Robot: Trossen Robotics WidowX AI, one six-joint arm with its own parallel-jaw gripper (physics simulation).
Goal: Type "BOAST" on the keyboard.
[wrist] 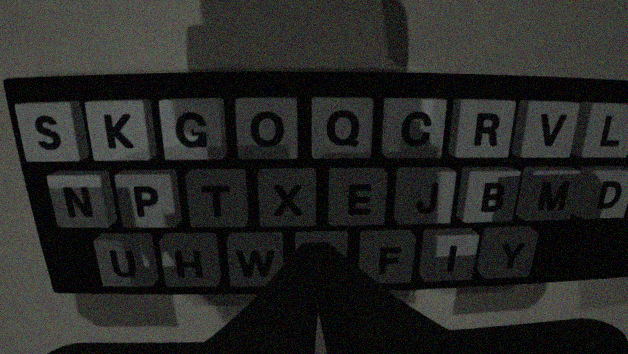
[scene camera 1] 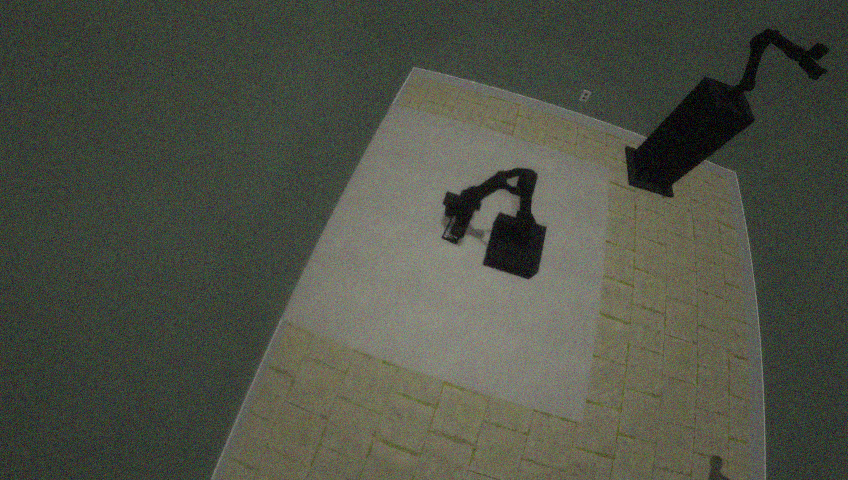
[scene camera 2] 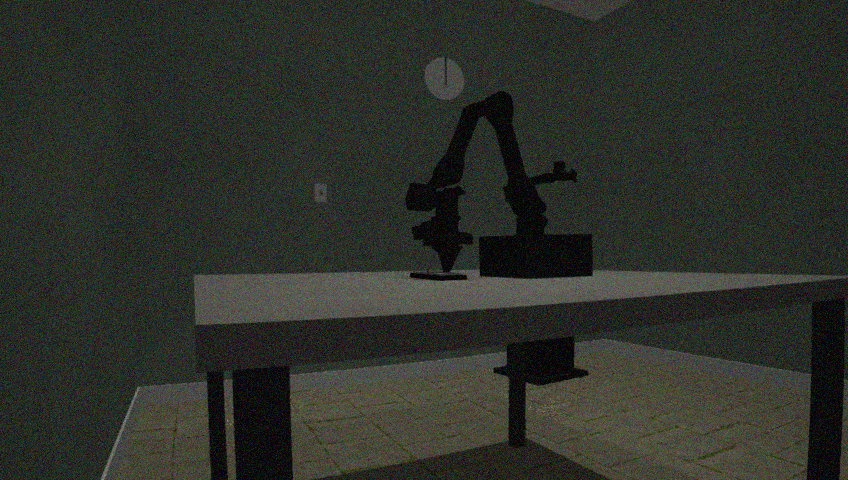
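Seen in the pictures: gripper, fingertip midpoint: (wrist: pixel 315 255) (scene camera 1: pixel 461 225); arm's base at its link origin: (scene camera 1: pixel 521 235) (scene camera 2: pixel 529 235).
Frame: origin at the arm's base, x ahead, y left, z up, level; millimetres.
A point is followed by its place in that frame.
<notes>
A black keyboard (scene camera 2: pixel 438 277) {x 329, y 50, z -104 mm} (wrist: pixel 575 255) {x 235, y -118, z -100 mm} with grey keys in three rows lies on the table. In the wrist view the S key (wrist: pixel 48 132) {x 313, y 38, z -95 mm} is at the far left of the top row, the O key (wrist: pixel 266 129) {x 300, y -22, z -95 mm} is left of its middle, the T key (wrist: pixel 216 198) {x 284, y -3, z -95 mm} and the B key (wrist: pixel 490 196) {x 267, y -84, z -95 mm} are in the middle row. My gripper (scene camera 2: pixel 446 270) {x 257, y -27, z -100 mm} (wrist: pixel 315 255) {x 257, y -27, z -100 mm} is shut and empty, pointing down. Its tips cover the letter of the key (wrist: pixel 305 239) {x 263, y -25, z -99 mm} between W and F in the bottom row. Whether the tips touch that key I cannot tell.
The keyboard lies on a pale table (scene camera 1: pixel 476 327) {x 101, y 403, z -111 mm} (scene camera 2: pixel 309 297) {x 727, y 350, z -111 mm}, beside the black box (scene camera 1: pixel 514 246) {x 24, y 57, z -2 mm} (scene camera 2: pixel 535 255) {x 102, y 131, z -55 mm} that carries my arm. A second dark arm on a pedestal (scene camera 1: pixel 690 133) stands past the table. A clock (scene camera 2: pixel 437 77) hangs on the wall.
</notes>
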